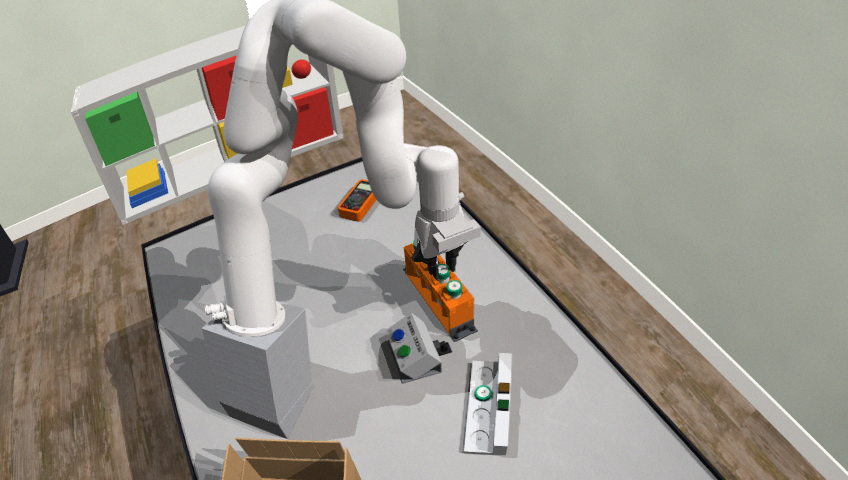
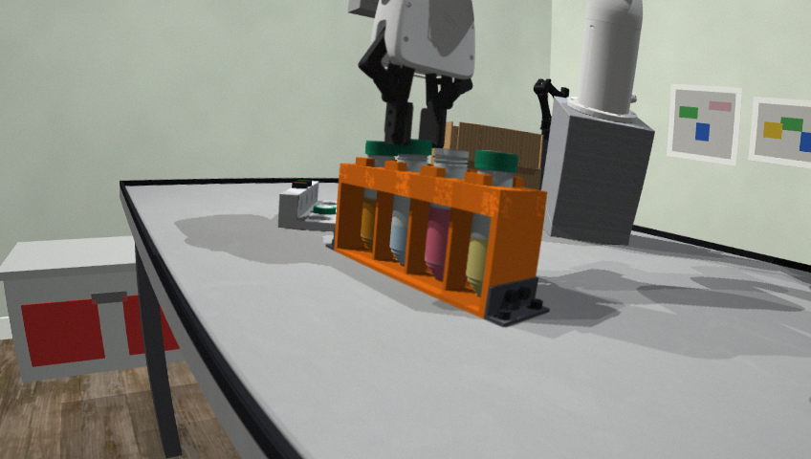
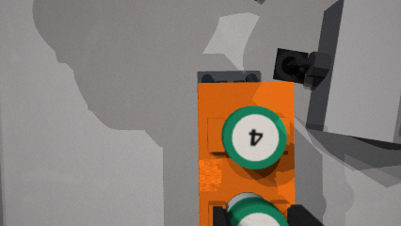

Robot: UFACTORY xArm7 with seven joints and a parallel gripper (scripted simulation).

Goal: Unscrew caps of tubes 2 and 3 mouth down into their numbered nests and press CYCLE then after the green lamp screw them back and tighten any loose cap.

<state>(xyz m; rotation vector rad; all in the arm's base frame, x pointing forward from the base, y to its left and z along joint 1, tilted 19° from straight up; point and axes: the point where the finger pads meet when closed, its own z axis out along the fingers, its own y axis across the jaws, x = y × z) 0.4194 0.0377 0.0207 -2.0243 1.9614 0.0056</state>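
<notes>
The tube 3 threaded neck lies 2 cm below my hand. The rest, counted from my hand: cap 4 (5 cm to the right, 2 cm below); then cap 1 (10 cm to the left, 2 cm below, 1 cm behind); then cap 3 (2 cm below).
</notes>
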